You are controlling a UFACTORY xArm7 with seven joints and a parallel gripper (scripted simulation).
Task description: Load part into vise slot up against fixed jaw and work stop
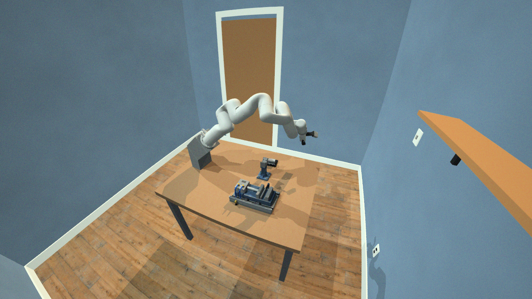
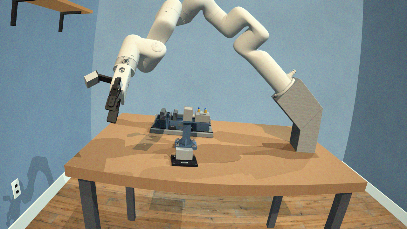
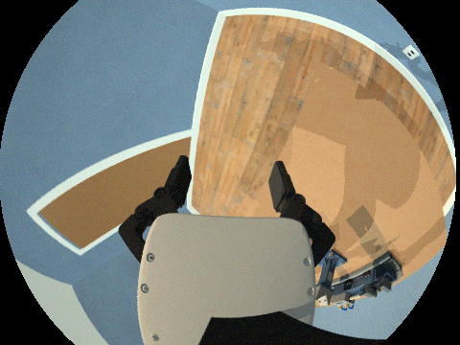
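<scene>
Now: the grey block 24 cm behind my hand, 17 cm to the right of it and 17 cm below it. The rest, counted from my hand: black infeed plate: 24 cm behind, 15 cm to the right, 19 cm below; then fixed jaw: 16 cm behind, 57 cm to the right, 12 cm below; then work stop: 19 cm behind, 52 cm to the right, 11 cm below.
</scene>
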